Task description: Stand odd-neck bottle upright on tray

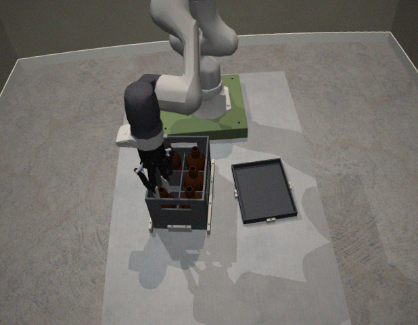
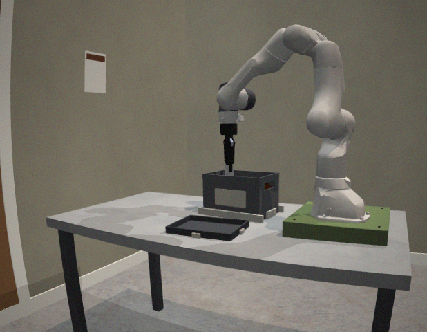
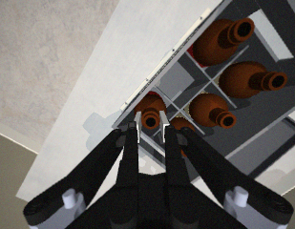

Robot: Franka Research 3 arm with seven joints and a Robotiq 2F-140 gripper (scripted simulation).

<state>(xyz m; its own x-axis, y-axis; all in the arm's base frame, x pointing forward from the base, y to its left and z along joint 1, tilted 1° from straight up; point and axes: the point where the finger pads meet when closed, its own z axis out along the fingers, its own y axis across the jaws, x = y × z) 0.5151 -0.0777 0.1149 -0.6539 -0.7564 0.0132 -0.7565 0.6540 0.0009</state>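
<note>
My gripper is now 9 cm above the glass bottle. From my hand the other things lie so: black tray (14 cm behind, 32 cm to the left, 16 cm below); then dark grey crate (9 cm behind, 4 cm to the left, 9 cm below); then brown bottle (18 cm behind, 1 cm to the right, 9 cm below).
</note>
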